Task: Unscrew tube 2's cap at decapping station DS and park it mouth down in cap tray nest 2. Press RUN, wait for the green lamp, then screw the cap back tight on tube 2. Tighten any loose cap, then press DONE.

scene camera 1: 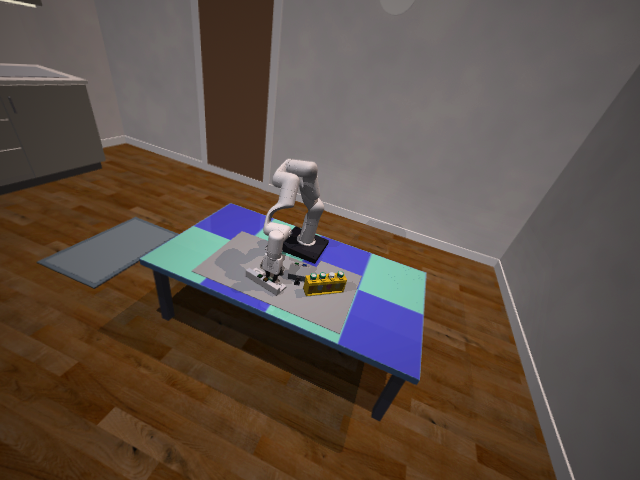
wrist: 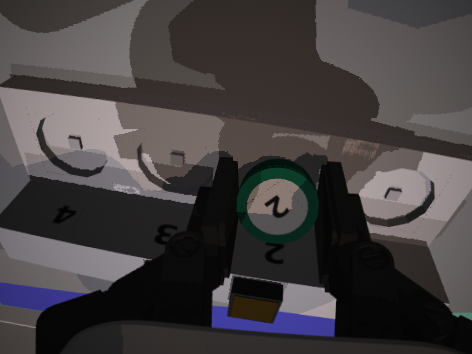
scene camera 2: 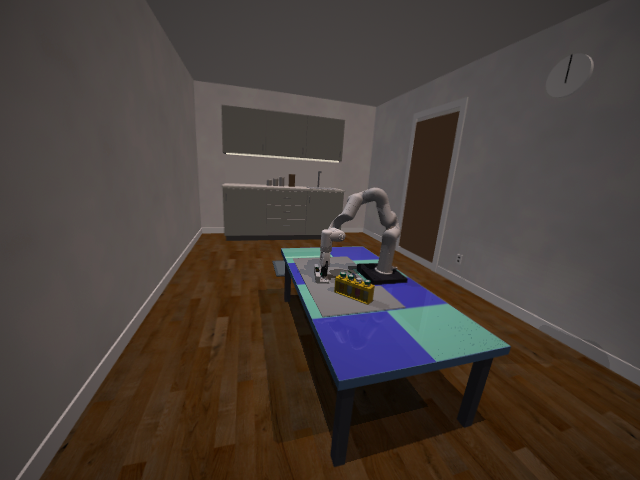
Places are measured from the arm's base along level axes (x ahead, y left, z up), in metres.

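Pixels of known places: gripper, between the fingertips: [scene camera 1: 271, 279] [wrist: 277, 186] [scene camera 2: 323, 274]; arm's base, origin of its link: [scene camera 1: 305, 240] [scene camera 2: 383, 270].
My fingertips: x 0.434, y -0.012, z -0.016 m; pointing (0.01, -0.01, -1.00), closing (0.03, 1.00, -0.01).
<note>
For each thing: its top centre in the pictures, then the offset to it from my fingertips. Level surfaces: height alone.
- green cap, centre of its top: [wrist: 276, 222] 0.000 m left, 0.005 m ahead, 0.016 m up
- white cap tray, centre of its top: [wrist: 212, 267] [scene camera 1: 266, 274] [scene camera 2: 321, 268] 0.024 m right, 0.013 m ahead, 0.034 m up
- yellow rack, centre of its top: [scene camera 1: 326, 276] [scene camera 2: 354, 279] 0.278 m left, 0.101 m back, 0.083 m up
- grey mat, height of its surface: 0.020 m down
- small dark block, centre of its top: [scene camera 1: 300, 264] 0.107 m left, 0.135 m back, 0.064 m up
My gripper [wrist: 277, 186] [scene camera 1: 270, 277] [scene camera 2: 324, 274] is shut on a green cap [wrist: 245, 215] with a pale top marked 2. The numbered top faces up, so the mouth is down. The cap is at nest 2 of the white cap tray [wrist: 30, 112] [scene camera 1: 277, 288] [scene camera 2: 322, 281], above the tray's printed 2. It hides that nest, and whether it touches the nest floor cannot be told. The other three round nests hold no caps. Tube 2, the RUN and DONE buttons and the lamp cannot be made out clearly in the scene views.
A yellow rack [scene camera 1: 325, 292] [scene camera 2: 353, 296] with several capped tubes stands beside the tray on the grey mat [scene camera 1: 320, 311] [scene camera 2: 336, 306]. A small dark block [scene camera 1: 295, 276] lies between tray and rack. The arm's black base plate [scene camera 1: 306, 251] [scene camera 2: 387, 277] is behind.
</note>
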